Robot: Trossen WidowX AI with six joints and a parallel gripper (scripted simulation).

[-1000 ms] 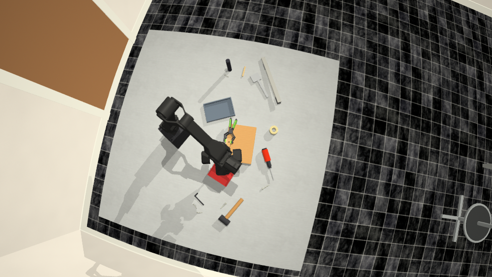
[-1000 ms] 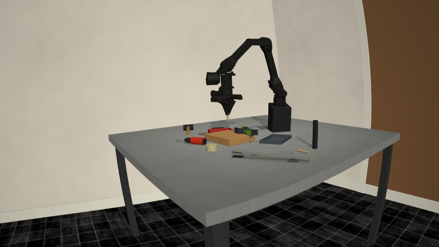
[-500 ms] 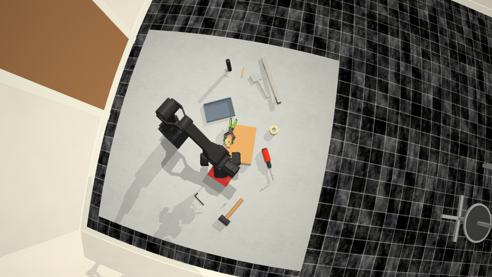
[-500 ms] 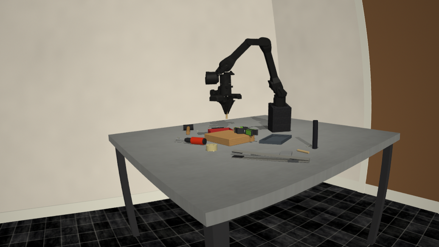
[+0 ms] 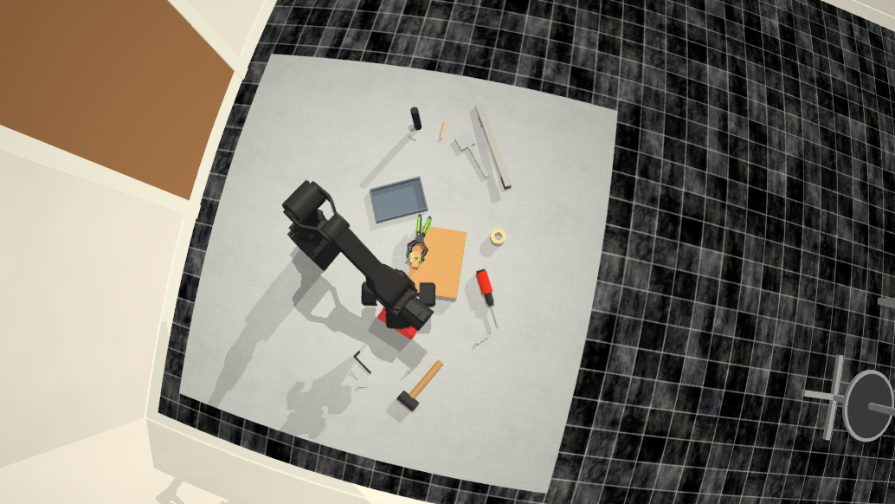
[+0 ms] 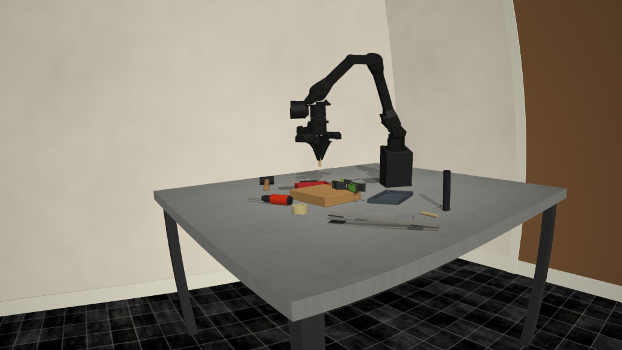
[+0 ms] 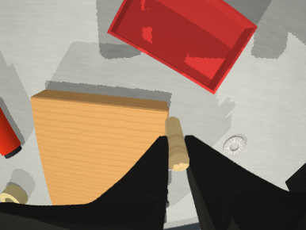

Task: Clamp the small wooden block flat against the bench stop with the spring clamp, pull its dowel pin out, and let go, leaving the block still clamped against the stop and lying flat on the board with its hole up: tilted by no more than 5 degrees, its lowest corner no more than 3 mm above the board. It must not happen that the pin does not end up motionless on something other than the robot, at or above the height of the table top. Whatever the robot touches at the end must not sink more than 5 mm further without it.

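Right now my hand is 14 cm above the red tray and 7 cm to the left of it. Round my hand: small wooden block 11 cm to the left, 11 cm below, 1 cm behind; then dowel pin 4 cm below; then wooden stop 11 cm to the left, 11 cm below, 2 cm behind.
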